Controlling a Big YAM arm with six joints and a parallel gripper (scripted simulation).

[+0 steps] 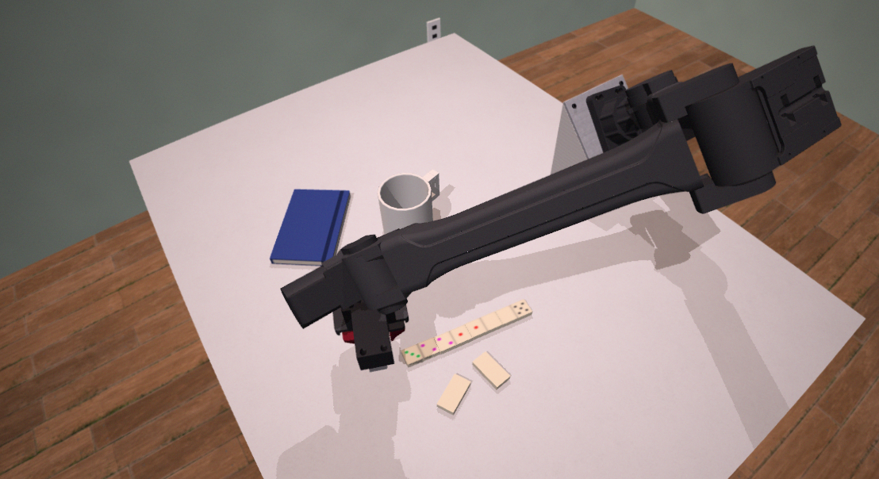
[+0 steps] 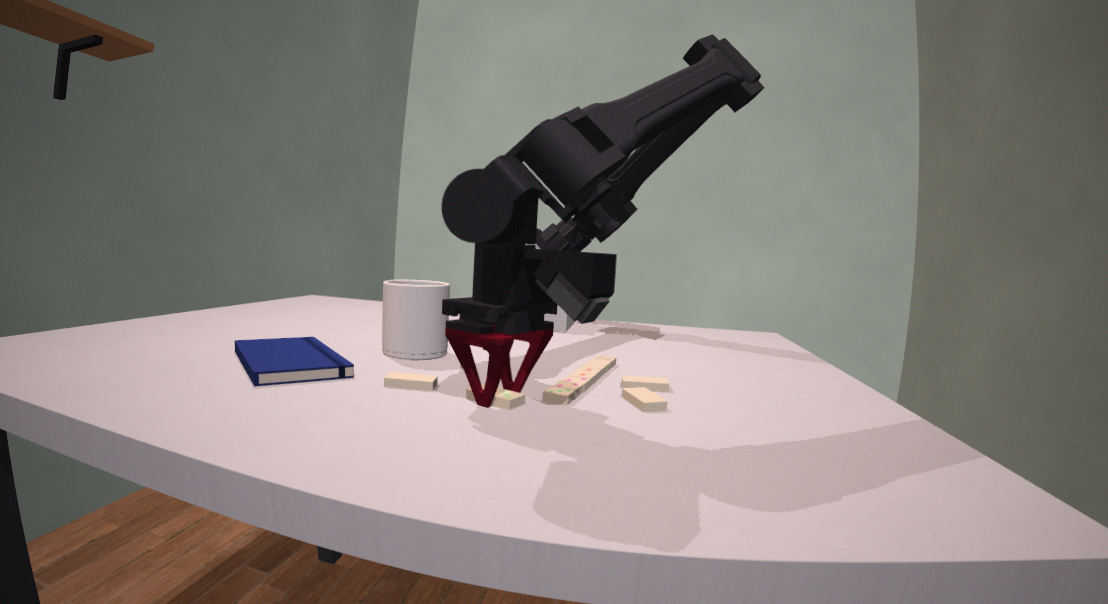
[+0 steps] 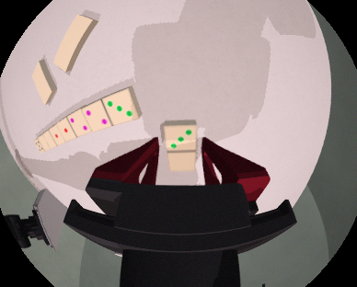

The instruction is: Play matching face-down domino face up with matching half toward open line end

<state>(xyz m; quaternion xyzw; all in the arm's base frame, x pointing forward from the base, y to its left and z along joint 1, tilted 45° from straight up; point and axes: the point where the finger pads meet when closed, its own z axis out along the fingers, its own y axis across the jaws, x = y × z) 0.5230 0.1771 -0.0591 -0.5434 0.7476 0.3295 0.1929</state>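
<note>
Now: hand right at the domino. Round my hand: white mug (160 mm behind, 180 mm to the right, 30 mm above); then blue notebook (270 mm to the right).
</note>
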